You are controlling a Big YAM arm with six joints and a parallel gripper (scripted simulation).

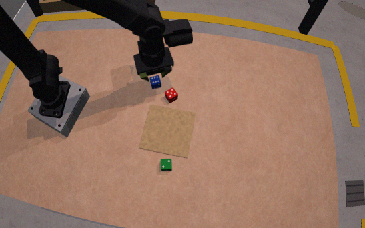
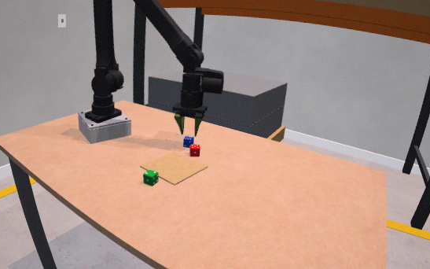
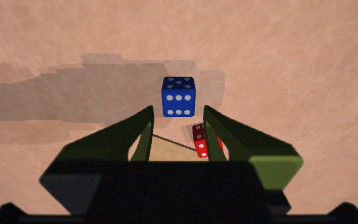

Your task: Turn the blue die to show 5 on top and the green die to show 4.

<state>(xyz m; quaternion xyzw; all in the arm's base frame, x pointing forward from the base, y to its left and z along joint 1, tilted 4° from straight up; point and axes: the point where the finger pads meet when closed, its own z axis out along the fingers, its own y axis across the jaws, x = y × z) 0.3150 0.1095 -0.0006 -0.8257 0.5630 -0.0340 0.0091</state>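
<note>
Now: hand 3 cm above the blue die. From my hand the other things lie so: tan mat 15 cm to the right, 5 cm below, 5 cm ahead; then green die 26 cm to the right, 6 cm ahead, 3 cm below; then red die 5 cm ahead, 4 cm to the right, 3 cm below.
</note>
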